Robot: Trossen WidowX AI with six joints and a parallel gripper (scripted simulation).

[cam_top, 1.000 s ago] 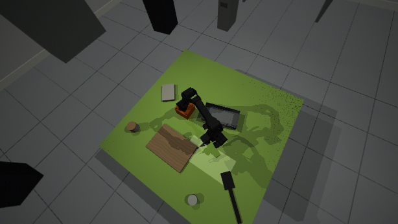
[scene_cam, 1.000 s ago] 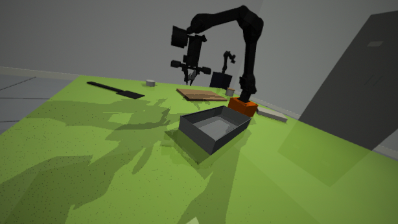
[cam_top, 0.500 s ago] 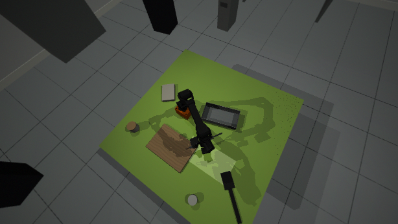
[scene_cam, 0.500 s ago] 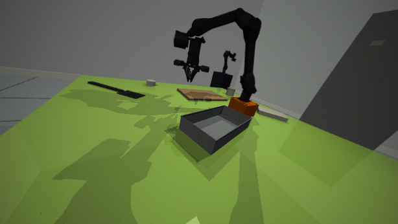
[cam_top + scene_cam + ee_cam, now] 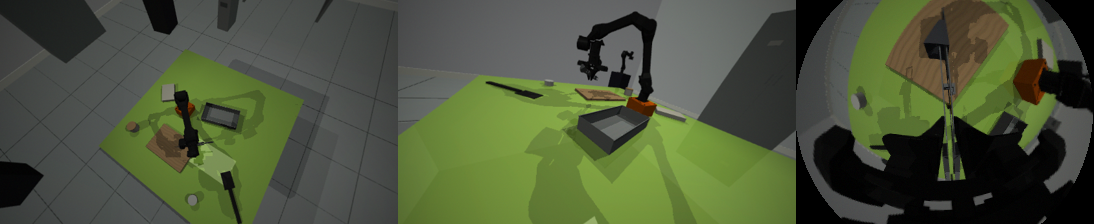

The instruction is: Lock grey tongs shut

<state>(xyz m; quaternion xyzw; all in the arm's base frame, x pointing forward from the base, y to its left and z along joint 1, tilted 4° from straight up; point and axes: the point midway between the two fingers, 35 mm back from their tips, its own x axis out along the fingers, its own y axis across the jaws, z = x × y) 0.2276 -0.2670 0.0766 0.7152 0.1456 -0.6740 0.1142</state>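
Now: gripper tip 190 mm past the wooden board, 60 mm to the left of it and 120 mm above it. Round my gripper tip: black spatula: 360 mm ahead, 180 mm to the right, 120 mm below; brown-topped cylinder: 570 mm behind, 50 mm to the right, 90 mm below; roasting tin: 80 mm ahead, 340 mm to the left, 100 mm below.
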